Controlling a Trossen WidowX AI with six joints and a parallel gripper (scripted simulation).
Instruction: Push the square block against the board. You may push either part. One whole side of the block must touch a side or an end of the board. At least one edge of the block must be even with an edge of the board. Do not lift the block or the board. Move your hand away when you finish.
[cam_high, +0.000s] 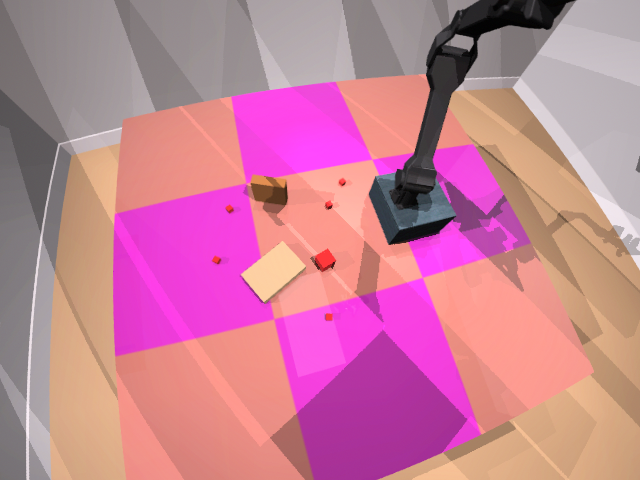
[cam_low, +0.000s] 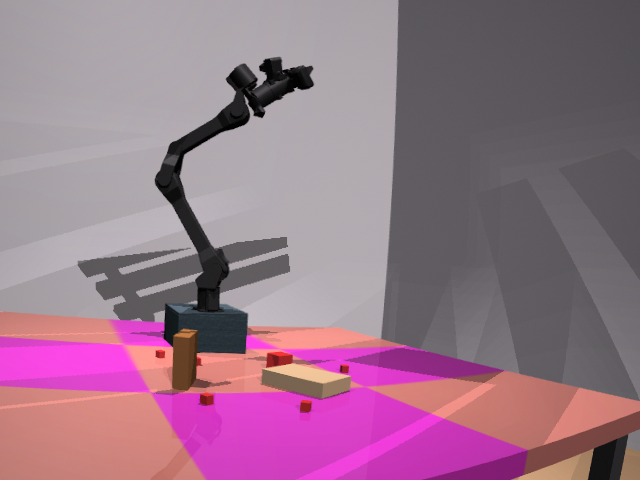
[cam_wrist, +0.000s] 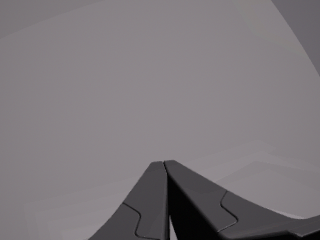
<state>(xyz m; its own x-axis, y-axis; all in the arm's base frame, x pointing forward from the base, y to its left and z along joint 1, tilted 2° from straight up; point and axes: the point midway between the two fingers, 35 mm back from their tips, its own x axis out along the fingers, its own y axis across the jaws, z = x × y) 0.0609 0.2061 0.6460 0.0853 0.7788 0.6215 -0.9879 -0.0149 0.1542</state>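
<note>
Right now the square brown block is 73 cm below my gripper tip, 37 cm to the right of it and 27 cm ahead of it. From my gripper tip the other things lie so: tan board 76 cm below, 32 cm ahead, 14 cm to the right; red cube 76 cm below, 18 cm ahead, 13 cm to the right.
</note>
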